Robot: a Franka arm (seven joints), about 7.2 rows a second.
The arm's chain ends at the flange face. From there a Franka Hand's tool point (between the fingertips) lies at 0.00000 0.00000 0.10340 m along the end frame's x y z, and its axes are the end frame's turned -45 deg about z.
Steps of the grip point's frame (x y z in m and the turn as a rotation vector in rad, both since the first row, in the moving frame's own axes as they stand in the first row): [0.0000, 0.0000, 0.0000, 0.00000, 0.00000, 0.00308]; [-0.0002, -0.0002, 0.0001, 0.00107, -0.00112, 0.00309]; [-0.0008, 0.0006, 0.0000, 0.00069, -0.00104, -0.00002]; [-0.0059, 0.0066, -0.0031, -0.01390, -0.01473, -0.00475]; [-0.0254, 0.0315, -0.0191, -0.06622, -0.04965, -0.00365]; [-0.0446, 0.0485, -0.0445, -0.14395, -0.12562, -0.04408]
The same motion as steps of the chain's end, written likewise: [0.0000, 0.0000, 0.0000, 0.00000, 0.00000, 0.00308]; [-0.0001, 0.0000, 0.0001, -0.00004, -0.00155, 0.00309]; [0.0000, 0.0010, 0.0000, -0.00025, -0.00122, -0.00002]; [0.0006, 0.0067, -0.0031, -0.02024, -0.00059, -0.00475]; [0.0031, 0.0318, -0.0187, -0.08193, 0.01172, -0.00365]; [0.0010, 0.0463, -0.0426, -0.19061, 0.01296, -0.04408]
